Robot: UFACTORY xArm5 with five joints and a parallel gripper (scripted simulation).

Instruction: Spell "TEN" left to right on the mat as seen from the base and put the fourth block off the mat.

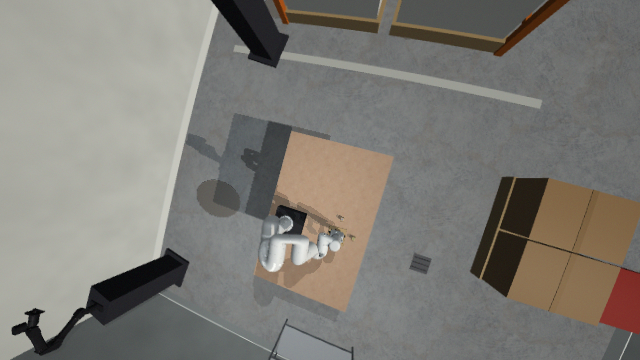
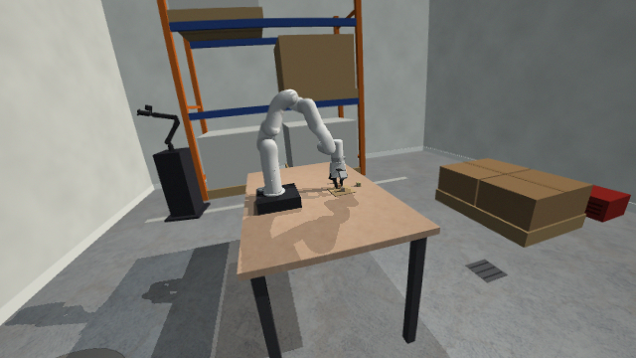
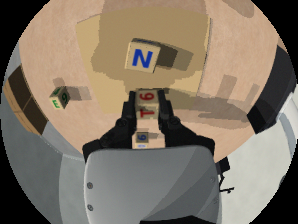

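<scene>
Now: the tan mat 1 cm ahead of my hand, 4 cm to the right of it and 3 cm below it.
</scene>
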